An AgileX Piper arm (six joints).
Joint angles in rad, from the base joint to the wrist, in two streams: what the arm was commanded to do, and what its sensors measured. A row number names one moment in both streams.
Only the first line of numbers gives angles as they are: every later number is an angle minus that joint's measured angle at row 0.
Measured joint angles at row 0:
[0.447, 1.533, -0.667, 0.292, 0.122, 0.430]
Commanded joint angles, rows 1 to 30:
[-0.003, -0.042, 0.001, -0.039, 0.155, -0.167]
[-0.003, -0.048, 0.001, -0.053, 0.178, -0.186]
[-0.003, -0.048, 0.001, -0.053, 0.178, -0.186]
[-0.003, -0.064, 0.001, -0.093, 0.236, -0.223]
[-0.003, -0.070, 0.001, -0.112, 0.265, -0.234]
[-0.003, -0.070, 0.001, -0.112, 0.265, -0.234]
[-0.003, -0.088, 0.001, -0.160, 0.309, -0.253]
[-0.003, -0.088, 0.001, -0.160, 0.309, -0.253]
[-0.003, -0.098, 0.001, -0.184, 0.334, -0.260]
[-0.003, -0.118, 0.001, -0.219, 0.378, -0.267]
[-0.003, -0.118, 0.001, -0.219, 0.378, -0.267]
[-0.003, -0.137, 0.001, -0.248, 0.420, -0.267]
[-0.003, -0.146, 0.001, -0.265, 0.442, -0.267]
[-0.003, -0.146, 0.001, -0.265, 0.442, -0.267]
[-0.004, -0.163, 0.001, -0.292, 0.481, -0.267]
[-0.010, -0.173, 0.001, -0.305, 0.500, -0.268]
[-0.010, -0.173, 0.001, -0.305, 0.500, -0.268]
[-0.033, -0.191, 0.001, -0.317, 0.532, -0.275]
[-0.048, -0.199, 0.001, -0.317, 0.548, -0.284]
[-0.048, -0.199, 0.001, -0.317, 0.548, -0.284]
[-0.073, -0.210, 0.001, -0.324, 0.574, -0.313]
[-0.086, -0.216, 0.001, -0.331, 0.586, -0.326]
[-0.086, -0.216, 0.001, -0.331, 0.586, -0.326]
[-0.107, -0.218, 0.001, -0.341, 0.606, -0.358]
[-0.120, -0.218, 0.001, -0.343, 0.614, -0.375]
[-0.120, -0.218, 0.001, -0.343, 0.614, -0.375]
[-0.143, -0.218, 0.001, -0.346, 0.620, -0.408]
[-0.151, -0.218, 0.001, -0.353, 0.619, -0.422]
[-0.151, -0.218, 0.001, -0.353, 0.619, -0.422]
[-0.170, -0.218, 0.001, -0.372, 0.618, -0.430]
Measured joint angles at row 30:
[-0.142, -0.211, 0.001, -0.345, 0.604, -0.393]
